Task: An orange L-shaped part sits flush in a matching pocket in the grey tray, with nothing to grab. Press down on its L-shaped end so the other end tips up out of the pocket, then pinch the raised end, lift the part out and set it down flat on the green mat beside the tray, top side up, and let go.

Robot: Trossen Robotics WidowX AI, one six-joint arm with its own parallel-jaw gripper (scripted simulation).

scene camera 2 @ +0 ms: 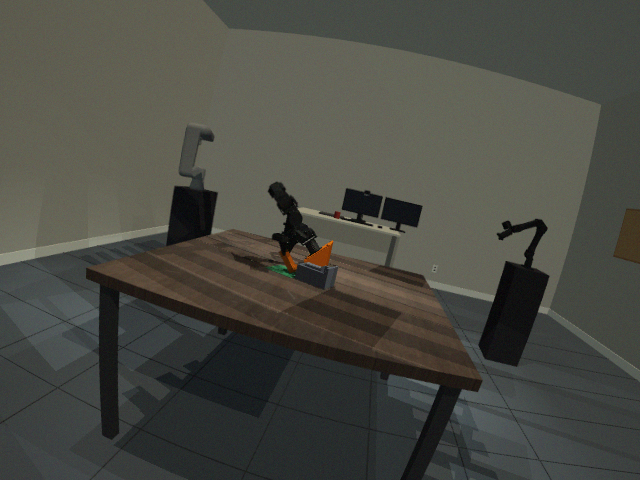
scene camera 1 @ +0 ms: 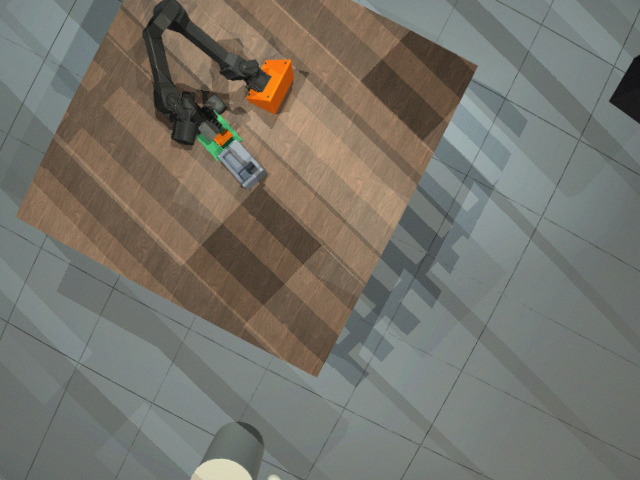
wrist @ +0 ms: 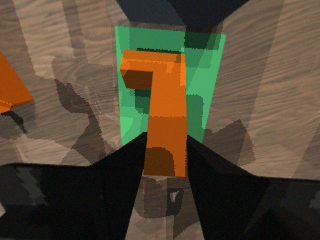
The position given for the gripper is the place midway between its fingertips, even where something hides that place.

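You'd see the gripper [scene camera 1: 207,126] there, and it's also visible in the wrist view [wrist: 165,138]. What the gripper holds is an orange L-shaped part [wrist: 164,74], and there's a green mat [wrist: 203,51] too.
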